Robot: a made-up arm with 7 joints.
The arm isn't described. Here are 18 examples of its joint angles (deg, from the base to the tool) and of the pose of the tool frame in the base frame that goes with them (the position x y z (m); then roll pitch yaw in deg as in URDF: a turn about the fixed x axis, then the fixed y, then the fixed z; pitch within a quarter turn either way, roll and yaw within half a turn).
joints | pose
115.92 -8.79 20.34 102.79 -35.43 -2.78 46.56 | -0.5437 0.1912 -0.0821 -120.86 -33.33 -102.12
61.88 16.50 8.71 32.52 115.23 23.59 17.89 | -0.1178 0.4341 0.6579 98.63 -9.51 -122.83
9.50 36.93 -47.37 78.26 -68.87 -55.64 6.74 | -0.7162 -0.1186 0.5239 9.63 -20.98 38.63
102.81 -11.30 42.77 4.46 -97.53 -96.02 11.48 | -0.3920 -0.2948 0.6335 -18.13 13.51 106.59
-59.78 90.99 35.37 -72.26 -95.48 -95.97 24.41 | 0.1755 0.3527 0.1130 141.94 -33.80 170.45
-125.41 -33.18 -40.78 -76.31 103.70 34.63 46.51 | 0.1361 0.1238 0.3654 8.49 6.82 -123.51
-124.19 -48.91 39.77 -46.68 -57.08 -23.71 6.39 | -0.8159 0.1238 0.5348 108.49 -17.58 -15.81
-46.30 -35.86 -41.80 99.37 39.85 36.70 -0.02 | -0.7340 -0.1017 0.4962 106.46 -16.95 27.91
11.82 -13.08 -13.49 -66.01 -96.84 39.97 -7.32 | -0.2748 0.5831 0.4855 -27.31 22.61 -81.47
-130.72 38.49 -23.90 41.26 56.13 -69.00 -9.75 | -0.5566 -0.1075 -0.0097 -136.64 -11.85 64.14
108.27 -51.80 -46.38 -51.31 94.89 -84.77 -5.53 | 0.0925 -0.0938 0.5304 38.17 -7.25 136.35
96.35 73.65 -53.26 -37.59 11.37 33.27 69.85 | -0.2853 0.1158 0.7254 83.99 2.33 -17.40
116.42 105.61 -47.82 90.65 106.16 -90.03 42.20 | -0.1412 -0.3866 -0.0087 -122.32 -5.20 102.81
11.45 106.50 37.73 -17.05 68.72 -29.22 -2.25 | -0.0567 0.4320 0.8233 -18.92 30.80 -77.98
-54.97 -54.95 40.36 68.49 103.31 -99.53 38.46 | -0.6954 0.1423 0.1139 -111.39 -24.57 -4.47
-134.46 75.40 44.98 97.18 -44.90 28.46 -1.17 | -0.3668 0.6322 0.4958 48.76 11.13 -58.12
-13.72 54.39 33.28 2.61 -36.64 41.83 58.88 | -0.1630 0.1594 0.8901 118.27 31.02 43.88
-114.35 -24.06 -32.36 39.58 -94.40 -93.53 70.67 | -0.4903 0.6287 0.3988 70.96 -37.81 -63.09
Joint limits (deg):
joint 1: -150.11..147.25
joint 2: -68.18..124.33
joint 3: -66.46..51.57
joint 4: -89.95..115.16
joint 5: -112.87..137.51
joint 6: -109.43..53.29
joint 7: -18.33..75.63
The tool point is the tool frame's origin. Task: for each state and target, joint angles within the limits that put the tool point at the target. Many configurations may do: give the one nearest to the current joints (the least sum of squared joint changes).
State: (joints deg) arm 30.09 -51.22 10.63 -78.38 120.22 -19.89 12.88
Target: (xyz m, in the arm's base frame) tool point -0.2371 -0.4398 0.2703
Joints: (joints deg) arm 17.36 -51.00 34.65 -86.18 93.82 -18.72 15.91
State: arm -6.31 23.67 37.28 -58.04 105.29 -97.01 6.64
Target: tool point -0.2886 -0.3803 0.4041
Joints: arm -30.54 -5.75 27.64 -89.07 104.91 -98.80 4.32
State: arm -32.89 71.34 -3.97 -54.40 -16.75 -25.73 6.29
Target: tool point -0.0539 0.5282 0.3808
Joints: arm -3.19 89.46 -41.11 -62.45 -4.42 -15.52 17.78
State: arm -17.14 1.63 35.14 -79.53 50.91 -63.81 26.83
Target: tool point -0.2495 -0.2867 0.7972
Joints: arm -51.65 -33.40 29.80 -89.95 74.14 -66.63 20.08
